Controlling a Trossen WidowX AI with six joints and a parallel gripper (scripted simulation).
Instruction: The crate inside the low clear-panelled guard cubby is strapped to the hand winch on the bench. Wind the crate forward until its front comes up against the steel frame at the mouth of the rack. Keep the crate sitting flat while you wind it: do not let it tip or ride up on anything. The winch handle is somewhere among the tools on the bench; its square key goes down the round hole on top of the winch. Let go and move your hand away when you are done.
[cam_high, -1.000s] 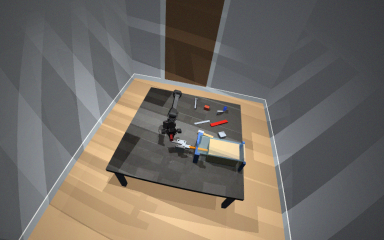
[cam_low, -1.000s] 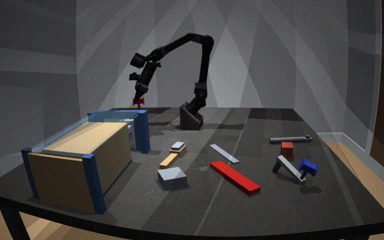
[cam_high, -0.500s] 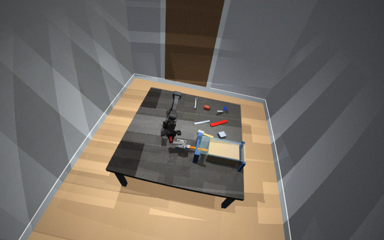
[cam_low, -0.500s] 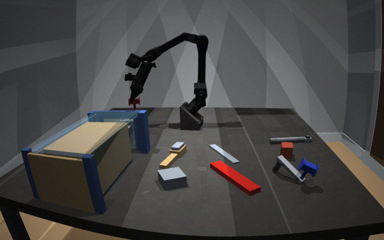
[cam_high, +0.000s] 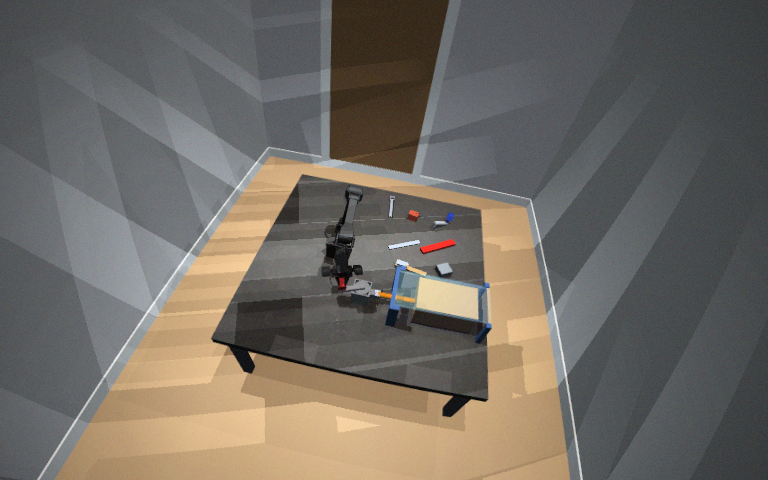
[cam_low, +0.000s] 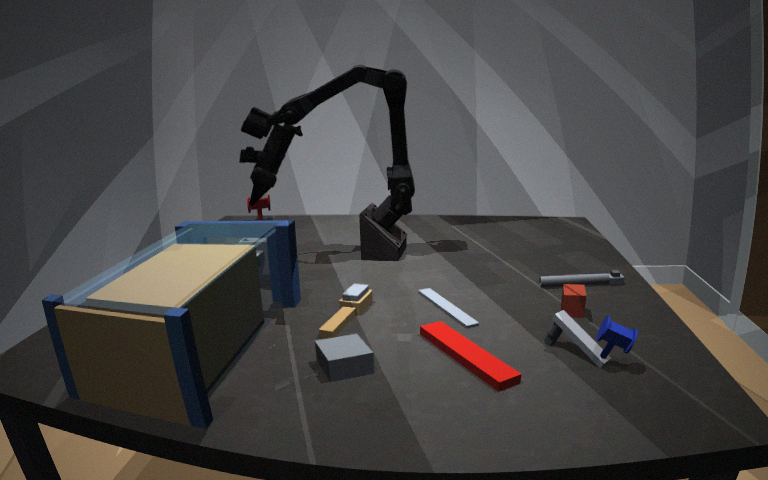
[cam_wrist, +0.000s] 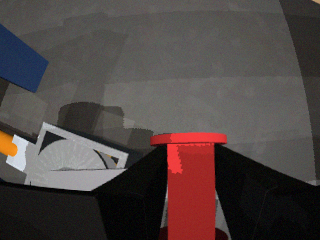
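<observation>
My gripper tip is 12 cm above the grey winch, 8 cm short of it and 4 cm to the right of it. The rest, counted from my gripper tip: clear-panelled cubby (50 cm ahead, 3 cm below); red spool-shaped grip (2 cm to the left, 2 cm below); wooden-handled tool (35 cm ahead, 26 cm to the left, 13 cm below).
</observation>
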